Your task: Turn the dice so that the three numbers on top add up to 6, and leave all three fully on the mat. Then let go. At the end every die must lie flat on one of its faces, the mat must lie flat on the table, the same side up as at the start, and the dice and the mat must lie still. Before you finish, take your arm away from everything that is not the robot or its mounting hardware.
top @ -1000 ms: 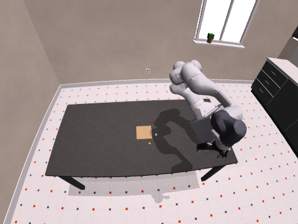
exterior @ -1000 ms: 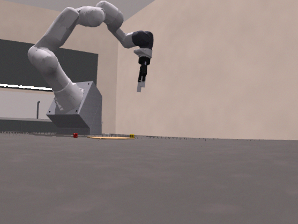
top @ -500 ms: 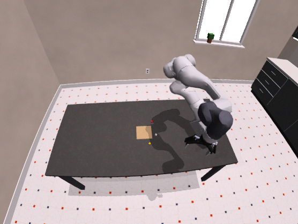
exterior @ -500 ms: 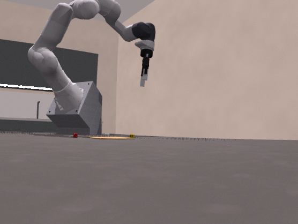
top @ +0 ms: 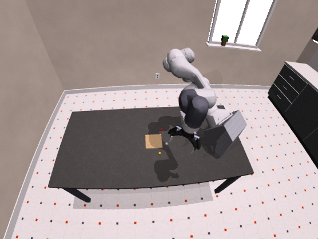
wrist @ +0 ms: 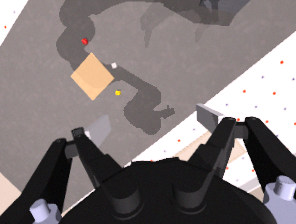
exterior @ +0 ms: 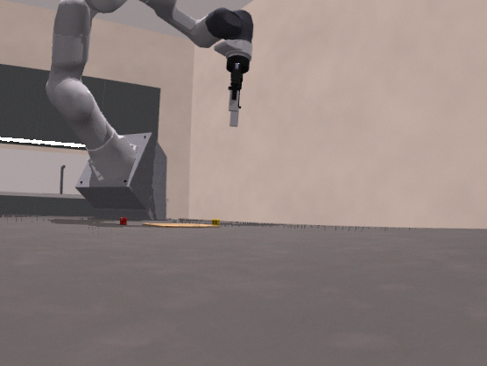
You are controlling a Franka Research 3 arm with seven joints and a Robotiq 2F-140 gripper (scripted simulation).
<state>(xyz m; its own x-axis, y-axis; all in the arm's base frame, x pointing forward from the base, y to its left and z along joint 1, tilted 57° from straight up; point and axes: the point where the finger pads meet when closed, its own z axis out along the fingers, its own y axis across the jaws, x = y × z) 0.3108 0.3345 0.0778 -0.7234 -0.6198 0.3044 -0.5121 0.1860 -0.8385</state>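
Right now the red die is 370 mm to the right of my hand, 330 mm below it and 40 mm behind it. From my hand the other things lie so: tan mat: 330 mm below, 280 mm to the right, 70 mm ahead; yellow die: 330 mm below, 150 mm to the right, 70 mm ahead; white die: 330 mm below, 220 mm to the right, 20 mm behind.
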